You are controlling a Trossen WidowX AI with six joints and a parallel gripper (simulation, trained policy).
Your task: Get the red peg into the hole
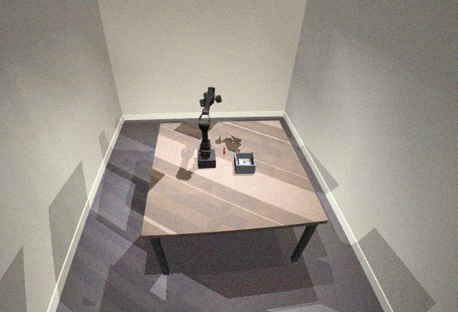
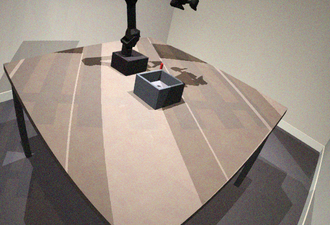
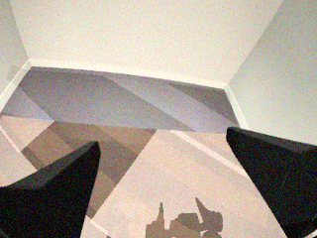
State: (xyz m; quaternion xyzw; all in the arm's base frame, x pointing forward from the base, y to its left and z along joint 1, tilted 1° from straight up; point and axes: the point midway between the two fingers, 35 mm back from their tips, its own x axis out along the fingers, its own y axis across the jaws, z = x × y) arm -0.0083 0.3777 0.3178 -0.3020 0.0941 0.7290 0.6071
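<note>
My gripper tip is 340 mm above the red peg, 260 mm to the left of it and 160 mm short of it. The rest, counted from my gripper tip: dark grey box 400 mm to the right, 360 mm below, 340 mm ahead; pale plate 400 mm to the right, 340 mm below, 340 mm ahead.
</note>
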